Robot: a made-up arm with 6 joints. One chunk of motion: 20 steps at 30 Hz.
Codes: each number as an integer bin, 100 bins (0 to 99) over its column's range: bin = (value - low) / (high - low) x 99, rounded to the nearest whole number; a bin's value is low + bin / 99 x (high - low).
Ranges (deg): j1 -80..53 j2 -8..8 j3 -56..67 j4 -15..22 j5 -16..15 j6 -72..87
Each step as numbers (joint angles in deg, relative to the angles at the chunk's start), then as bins.
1 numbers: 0.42 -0.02 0.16 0.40 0.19 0.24
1 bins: 60 49 45 41 52 45
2 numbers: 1.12 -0.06 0.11 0.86 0.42 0.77
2 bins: 60 49 45 42 52 45
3 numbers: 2.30 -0.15 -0.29 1.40 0.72 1.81
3 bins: 61 49 45 44 53 46
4 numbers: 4.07 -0.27 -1.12 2.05 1.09 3.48
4 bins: 63 48 44 46 55 47
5 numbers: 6.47 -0.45 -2.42 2.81 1.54 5.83
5 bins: 64 47 43 48 56 48
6 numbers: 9.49 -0.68 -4.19 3.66 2.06 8.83
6 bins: 67 45 42 50 58 50
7 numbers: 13.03 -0.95 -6.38 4.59 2.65 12.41
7 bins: 69 44 40 52 60 53
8 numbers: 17.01 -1.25 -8.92 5.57 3.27 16.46
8 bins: 72 42 38 55 62 55
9 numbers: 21.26 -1.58 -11.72 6.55 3.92 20.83
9 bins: 75 40 36 58 64 58
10 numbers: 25.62 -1.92 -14.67 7.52 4.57 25.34
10 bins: 79 38 33 60 66 61
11 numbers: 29.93 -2.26 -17.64 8.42 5.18 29.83
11 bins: 82 36 31 63 68 63
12 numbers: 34.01 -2.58 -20.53 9.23 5.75 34.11
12 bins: 85 34 29 65 69 66
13 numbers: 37.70 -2.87 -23.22 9.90 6.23 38.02
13 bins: 88 32 26 67 71 69
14 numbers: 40.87 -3.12 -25.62 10.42 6.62 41.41
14 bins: 90 30 24 68 72 71
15 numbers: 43.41 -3.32 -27.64 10.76 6.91 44.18
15 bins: 92 29 23 69 73 72
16 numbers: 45.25 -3.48 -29.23 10.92 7.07 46.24
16 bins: 93 28 22 69 74 74
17 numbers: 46.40 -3.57 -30.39 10.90 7.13 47.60
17 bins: 94 27 21 69 74 74
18 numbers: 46.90 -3.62 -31.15 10.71 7.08 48.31
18 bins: 94 27 20 69 74 75
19 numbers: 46.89 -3.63 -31.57 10.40 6.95 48.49
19 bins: 94 27 20 68 73 75
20 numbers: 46.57 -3.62 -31.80 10.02 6.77 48.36
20 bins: 94 27 19 67 73 75
